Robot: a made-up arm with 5 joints. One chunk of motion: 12 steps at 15 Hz.
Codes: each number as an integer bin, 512 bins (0 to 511) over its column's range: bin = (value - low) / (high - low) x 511, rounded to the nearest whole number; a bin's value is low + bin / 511 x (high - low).
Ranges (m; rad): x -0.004..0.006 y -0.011..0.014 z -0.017..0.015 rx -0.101..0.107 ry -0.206..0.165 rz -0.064..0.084
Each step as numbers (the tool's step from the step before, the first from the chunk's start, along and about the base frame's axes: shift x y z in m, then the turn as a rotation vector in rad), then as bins.
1 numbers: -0.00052 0.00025 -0.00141 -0.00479 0.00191 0.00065
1 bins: 178 230 249 236 286 223
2 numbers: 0.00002 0.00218 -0.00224 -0.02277 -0.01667 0.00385
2 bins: 205 269 236 192 261 234
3 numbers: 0.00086 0.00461 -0.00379 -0.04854 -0.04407 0.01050
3 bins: 248 319 211 129 223 257
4 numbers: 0.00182 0.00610 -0.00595 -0.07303 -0.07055 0.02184
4 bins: 297 350 176 69 187 296
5 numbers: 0.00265 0.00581 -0.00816 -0.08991 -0.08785 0.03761
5 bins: 340 344 141 27 163 351
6 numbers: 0.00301 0.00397 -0.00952 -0.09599 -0.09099 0.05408
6 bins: 358 306 119 12 158 408
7 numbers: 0.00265 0.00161 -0.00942 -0.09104 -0.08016 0.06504
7 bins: 340 258 121 24 173 446
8 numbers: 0.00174 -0.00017 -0.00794 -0.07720 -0.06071 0.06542
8 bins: 293 221 145 58 200 447
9 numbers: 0.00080 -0.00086 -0.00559 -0.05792 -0.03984 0.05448
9 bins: 245 207 182 106 229 409
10 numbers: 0.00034 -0.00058 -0.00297 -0.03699 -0.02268 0.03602
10 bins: 222 213 224 157 252 345
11 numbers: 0.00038 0.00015 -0.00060 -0.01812 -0.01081 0.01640
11 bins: 224 228 262 204 269 278
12 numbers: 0.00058 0.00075 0.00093 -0.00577 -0.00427 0.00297
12 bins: 234 240 286 234 278 231
